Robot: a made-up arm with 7 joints.
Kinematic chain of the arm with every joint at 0, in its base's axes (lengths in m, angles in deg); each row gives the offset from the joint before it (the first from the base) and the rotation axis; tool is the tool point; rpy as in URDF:
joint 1: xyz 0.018 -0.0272 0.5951 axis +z
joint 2: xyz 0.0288 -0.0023 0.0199 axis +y
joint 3: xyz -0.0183 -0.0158 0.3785 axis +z
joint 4: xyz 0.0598 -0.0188 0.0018 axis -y
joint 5: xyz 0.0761 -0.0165 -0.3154 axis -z
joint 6: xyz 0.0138 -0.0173 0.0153 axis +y
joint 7: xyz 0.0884 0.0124 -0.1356 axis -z
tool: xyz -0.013 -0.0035 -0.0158 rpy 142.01 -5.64 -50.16
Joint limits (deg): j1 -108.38..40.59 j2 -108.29..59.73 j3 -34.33..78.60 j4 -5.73..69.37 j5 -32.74..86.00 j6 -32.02..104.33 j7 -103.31..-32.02
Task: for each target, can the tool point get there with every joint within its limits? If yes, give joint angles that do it. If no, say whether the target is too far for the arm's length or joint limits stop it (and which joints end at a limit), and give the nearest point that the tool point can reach.
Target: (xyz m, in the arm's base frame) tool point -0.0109 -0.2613 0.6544
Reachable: yes | joints -54.81 -50.79 -22.75 2.78 34.49 21.12 -83.36
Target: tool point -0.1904 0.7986 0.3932
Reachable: no: joint limits stop it (at a limit: joint 2, joint 3, joint 4, joint 6, joint 7) | nearest point -0.1388 0.5940 0.5092 | short by 0.241 m
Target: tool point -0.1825 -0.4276 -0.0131
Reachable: no: joint limits stop it (at a limit: joint 1, joint 2, joint 7) | nearest point -0.1599 -0.4096 0.2790 | short by 0.293 m
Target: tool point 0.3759 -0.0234 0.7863
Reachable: yes | joints -33.51 -28.20 42.25 25.16 7.39 9.51 -88.89
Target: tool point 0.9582 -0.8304 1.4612
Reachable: no: too far | nearest point 0.4716 -0.4147 1.0104 | short by 0.783 m
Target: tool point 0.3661 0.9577 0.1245
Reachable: no: too far | nearest point 0.2993 0.5666 0.4271 | short by 0.499 m
